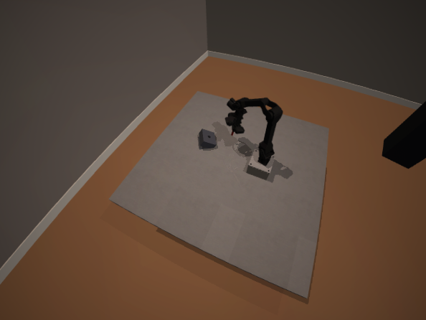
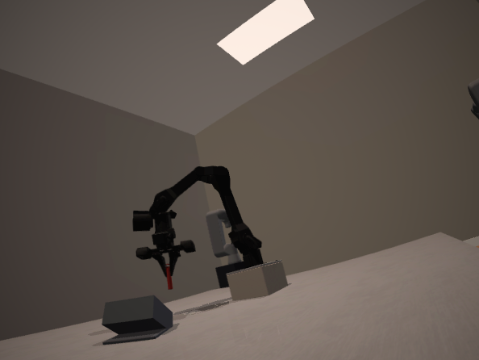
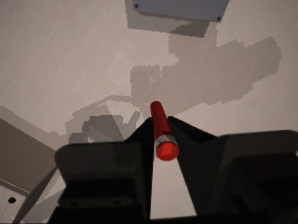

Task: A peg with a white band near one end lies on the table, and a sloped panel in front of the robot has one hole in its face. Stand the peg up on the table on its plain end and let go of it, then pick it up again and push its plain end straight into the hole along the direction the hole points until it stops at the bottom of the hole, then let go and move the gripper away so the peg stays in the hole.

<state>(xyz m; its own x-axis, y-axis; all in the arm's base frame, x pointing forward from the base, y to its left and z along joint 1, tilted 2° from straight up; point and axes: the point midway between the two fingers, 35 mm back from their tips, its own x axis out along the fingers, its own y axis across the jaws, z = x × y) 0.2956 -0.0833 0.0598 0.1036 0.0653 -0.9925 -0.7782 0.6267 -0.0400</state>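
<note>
Right now my gripper tip is 160 mm short of the sloped panel, 110 mm to the right of it and 90 mm above it. Also, from my gripper tip: red peg 20 mm above.
</note>
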